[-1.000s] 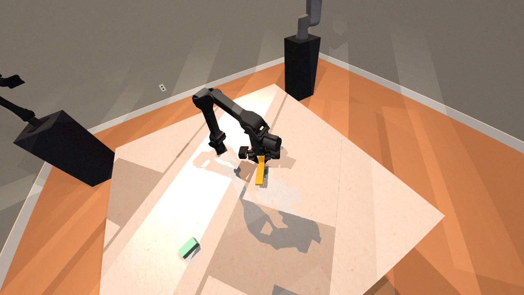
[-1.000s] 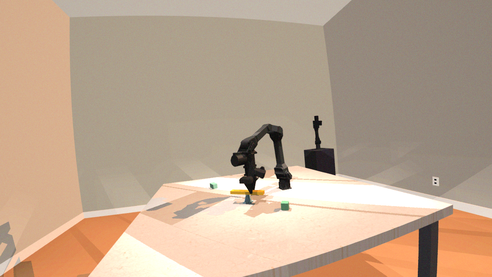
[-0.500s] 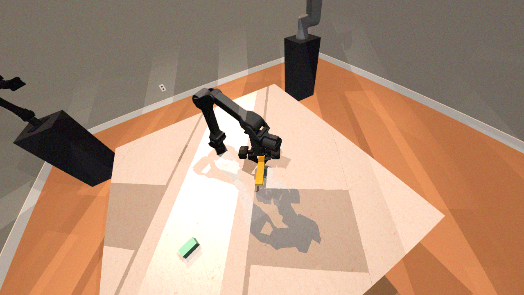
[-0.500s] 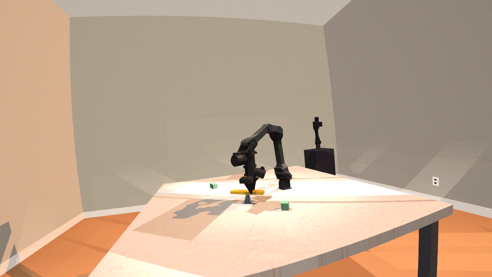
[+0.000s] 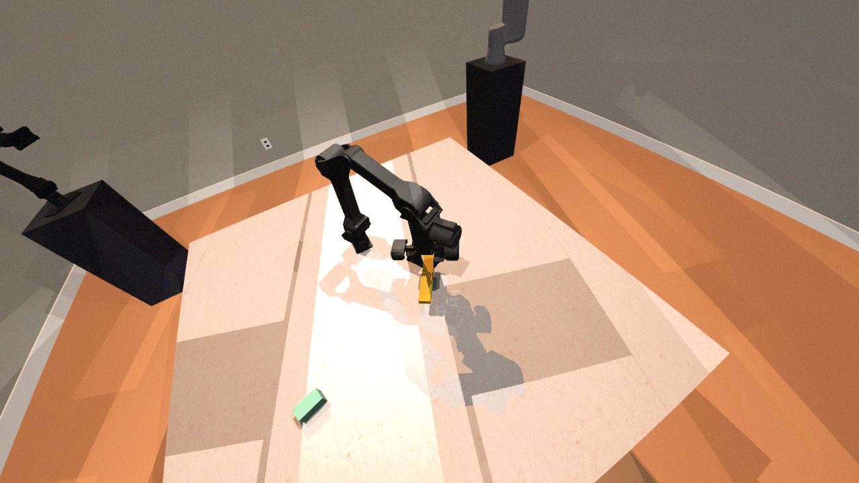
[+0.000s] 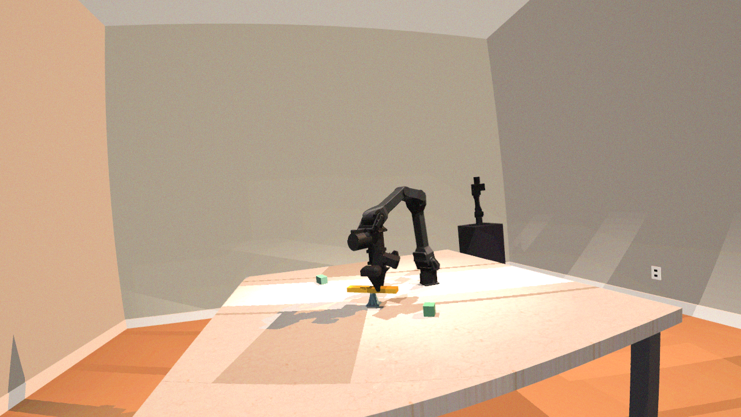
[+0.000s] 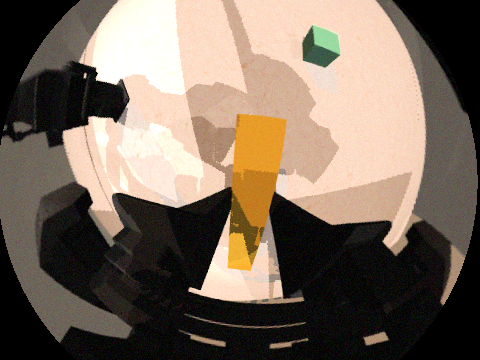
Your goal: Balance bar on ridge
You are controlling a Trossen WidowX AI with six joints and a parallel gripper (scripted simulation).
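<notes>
Right now the yellow bar is 2 cm to the right of my gripper tip and 2 cm ahead of it. Round my gripper tip: green block: 43 cm to the right, 18 cm ahead, 4 cm below.
</notes>
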